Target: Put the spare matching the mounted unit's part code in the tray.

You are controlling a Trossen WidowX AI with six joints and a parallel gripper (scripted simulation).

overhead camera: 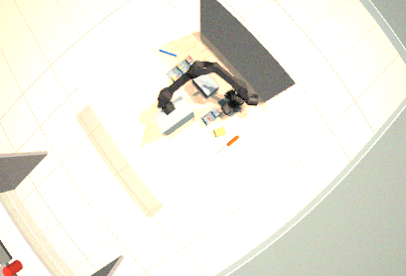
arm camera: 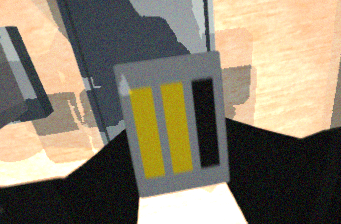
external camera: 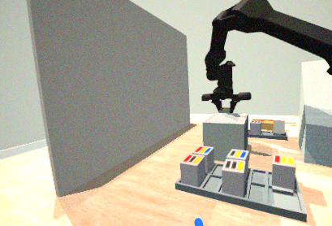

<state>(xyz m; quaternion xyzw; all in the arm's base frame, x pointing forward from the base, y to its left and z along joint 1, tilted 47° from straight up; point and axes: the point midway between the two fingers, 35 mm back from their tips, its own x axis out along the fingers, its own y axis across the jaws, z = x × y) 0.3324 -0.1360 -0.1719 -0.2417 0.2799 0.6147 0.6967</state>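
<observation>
Now: the flat grey tray 5 cm below my gripper tip and 2 cm to the left of it. From my gripper tip the other things lie so: small rack 15 cm behind, 5 cm below, 4 cm to the left; yellow box 17 cm behind, 7 cm to the right, 4 cm below; grey mounted unit 24 cm to the left, 4 cm behind, 1 cm below.
</observation>
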